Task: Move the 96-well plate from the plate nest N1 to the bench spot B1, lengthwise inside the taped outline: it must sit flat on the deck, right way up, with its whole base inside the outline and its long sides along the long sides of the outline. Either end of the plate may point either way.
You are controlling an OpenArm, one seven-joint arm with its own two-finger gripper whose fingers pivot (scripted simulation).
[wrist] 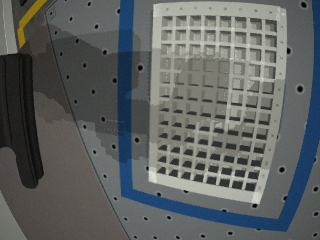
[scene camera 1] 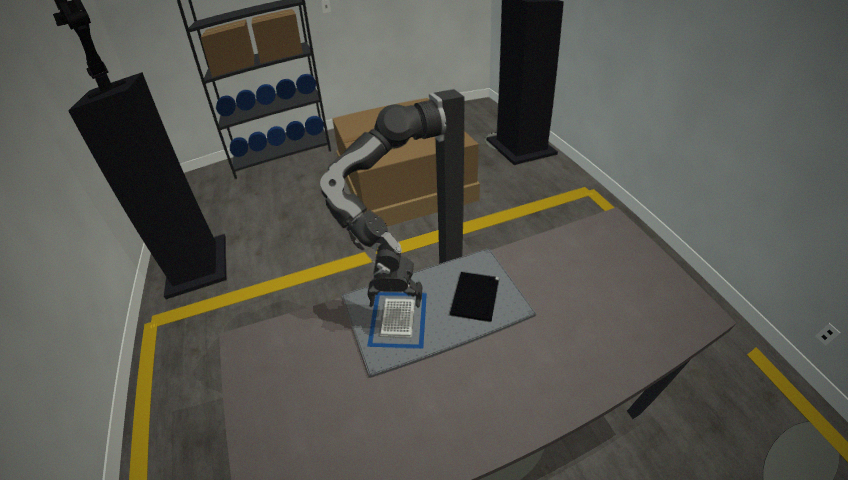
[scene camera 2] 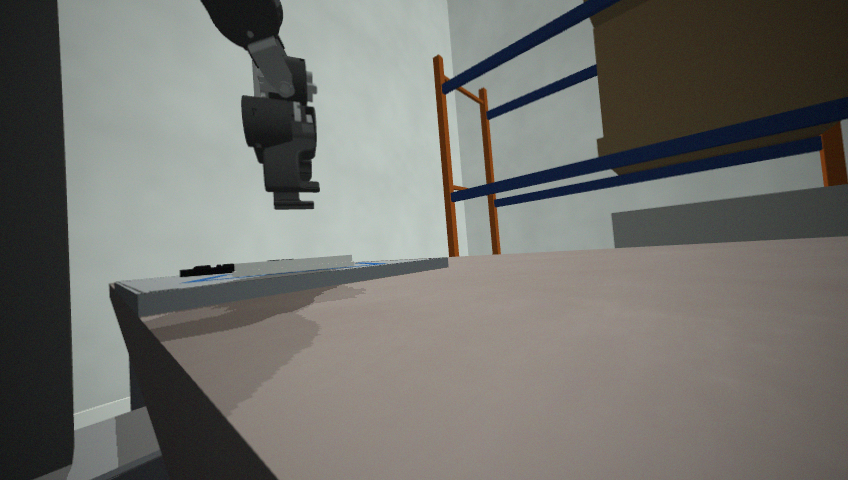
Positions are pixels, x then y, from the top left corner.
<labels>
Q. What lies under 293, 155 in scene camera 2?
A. My gripper.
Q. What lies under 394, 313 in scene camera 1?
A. A white 96-well plate.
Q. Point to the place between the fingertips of my gripper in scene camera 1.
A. At 395, 299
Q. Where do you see a white 96-well plate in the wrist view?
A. At 173, 47
</labels>
